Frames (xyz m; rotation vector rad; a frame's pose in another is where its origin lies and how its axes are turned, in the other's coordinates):
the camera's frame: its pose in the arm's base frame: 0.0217 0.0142 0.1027 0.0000 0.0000 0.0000
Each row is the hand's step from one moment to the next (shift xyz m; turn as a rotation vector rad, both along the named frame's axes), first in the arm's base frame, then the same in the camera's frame.
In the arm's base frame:
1: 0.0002 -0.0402 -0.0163 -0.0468 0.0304 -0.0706
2: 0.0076 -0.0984 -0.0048 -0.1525 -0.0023 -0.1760
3: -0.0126 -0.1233 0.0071 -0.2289 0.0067 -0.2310
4: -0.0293 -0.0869 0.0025 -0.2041 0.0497 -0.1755
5: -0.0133 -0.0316 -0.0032 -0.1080 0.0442 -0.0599
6: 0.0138 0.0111 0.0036 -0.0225 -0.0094 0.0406
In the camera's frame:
1: 0.0002 -0.0402 -0.0163 -0.0468 0.0304 -0.0706
2: 0.0076 -0.0984 -0.0048 -0.1525 -0.0023 -0.1760
3: -0.0126 -0.1233 0.0071 -0.2289 0.0067 -0.2310
4: -0.0293 -0.0869 0.0025 -0.2041 0.0497 -0.1755
5: -0.0133 -0.0316 -0.0032 -0.1080 0.0442 -0.0599
6: 0.0138 0.0111 0.0036 -0.0225 -0.0094 0.0406

